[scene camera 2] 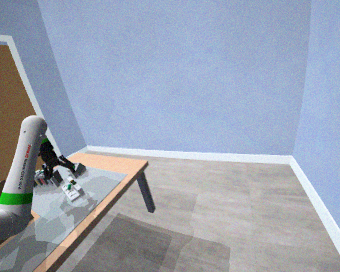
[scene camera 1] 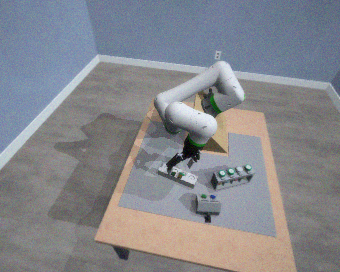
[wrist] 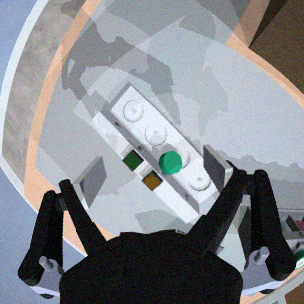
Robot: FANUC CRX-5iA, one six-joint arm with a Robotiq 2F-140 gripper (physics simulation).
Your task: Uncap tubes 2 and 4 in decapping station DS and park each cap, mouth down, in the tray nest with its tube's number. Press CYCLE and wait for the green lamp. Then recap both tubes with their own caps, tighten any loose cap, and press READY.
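Places are measured from the arm's base along level axes (x ahead, y left, z up), in centimetres.
Pixels of known places: gripper, fingertip midpoint: (scene camera 2: pixel 67 182) (scene camera 1: pixel 178 169) (wrist: pixel 152 161); arm's base at its link origin: (scene camera 1: pixel 207 109).
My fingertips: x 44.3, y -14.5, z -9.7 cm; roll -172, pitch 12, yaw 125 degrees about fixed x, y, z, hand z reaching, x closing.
For each thing: its top centre in the pictures, then the offset to it from my fingertips. "*": a spot on its surface instead. Level surfaces: height alone.
- white tray at its top centre: (wrist: pixel 154 158) (scene camera 1: pixel 178 170) (scene camera 2: pixel 68 184) dy +0.0, dx +0.0, dz -1.4 cm
- green cap at its top centre: (wrist: pixel 168 165) dy +2.1, dx +0.4, dz -2.6 cm
- control box at its top centre: (scene camera 1: pixel 209 199) (scene camera 2: pixel 72 163) dy +16.9, dx +16.3, dz +1.7 cm
- green button at its top centre: (scene camera 1: pixel 204 195) dy +14.4, dx +14.3, dz +0.8 cm
- blue button at its top centre: (scene camera 1: pixel 213 196) dy +18.9, dx +13.9, dz +0.8 cm
- dark green square at a spot on its surface: (wrist: pixel 133 160) * dy -2.5, dx +1.9, dz -1.4 cm
- amber square at a spot on its surface: (wrist: pixel 152 181) * dy +1.3, dx +3.1, dz -1.4 cm
- green-rimmed cap at its top centre: (wrist: pixel 300 262) dy +27.9, dx +0.2, dz +5.4 cm
- grey mat at its surface level: dz -6.7 cm
The white tray (scene camera 1: pixel 186 182) (scene camera 2: pixel 75 196) (wrist: pixel 175 197) has a row of round nests. A green cap (wrist: pixel 170 162) stands at its third nest from the upper left in the wrist view, partly covering the nest ring; its mouth is hidden. My gripper (scene camera 1: pixel 183 160) (wrist: pixel 152 161) is open and empty above the tray, its fingers on either side of the cap. Station DS (scene camera 1: pixel 232 183) holds a row of tubes: three show green-rimmed tops, and the third top from the left (scene camera 1: pixel 239 170) looks grey-white. The control box (scene camera 1: pixel 207 206) has a green button (scene camera 1: pixel 203 196) and a blue button (scene camera 1: pixel 213 197).
A dark green square (wrist: pixel 133 160) and an amber square (wrist: pixel 152 181) lie along the tray's edge strip. Part of the station shows at the wrist view's right edge, with a green-rimmed cap (wrist: pixel 300 261). A tan wedge-shaped panel (scene camera 1: pixel 217 142) stands by the arm's base. A grey mat (scene camera 1: pixel 250 210) covers the wooden table.
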